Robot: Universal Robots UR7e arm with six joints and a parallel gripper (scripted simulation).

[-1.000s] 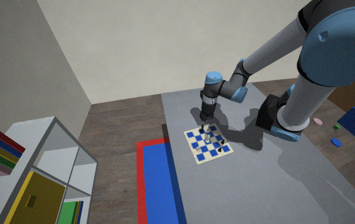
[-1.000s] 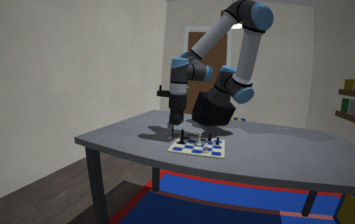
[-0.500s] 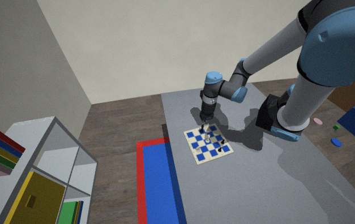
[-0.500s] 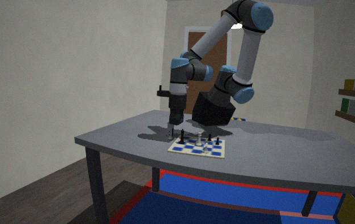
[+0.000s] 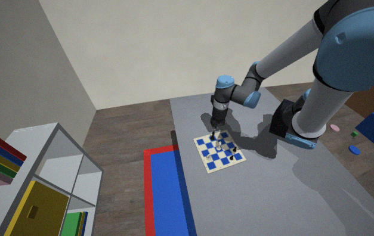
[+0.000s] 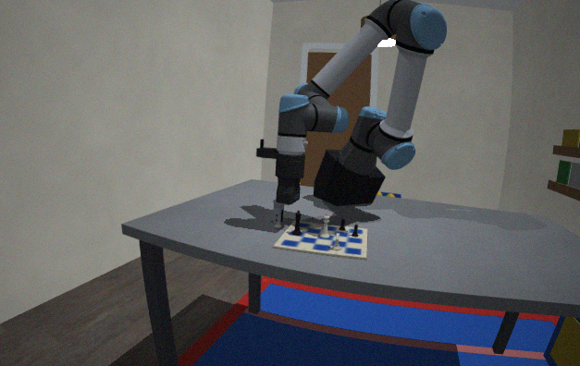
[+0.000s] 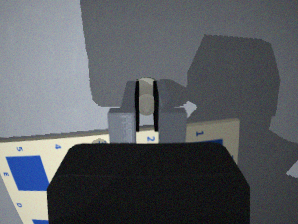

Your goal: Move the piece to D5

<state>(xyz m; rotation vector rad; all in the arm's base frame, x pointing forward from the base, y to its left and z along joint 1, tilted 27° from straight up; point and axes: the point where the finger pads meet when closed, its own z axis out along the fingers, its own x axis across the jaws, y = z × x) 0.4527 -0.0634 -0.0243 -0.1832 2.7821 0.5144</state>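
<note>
The small white piece is 10 mm below my hand. The rest, counted from my hand: chessboard 140 mm to the left, 30 mm below; then tall black piece 70 mm to the left, 20 mm ahead.
</note>
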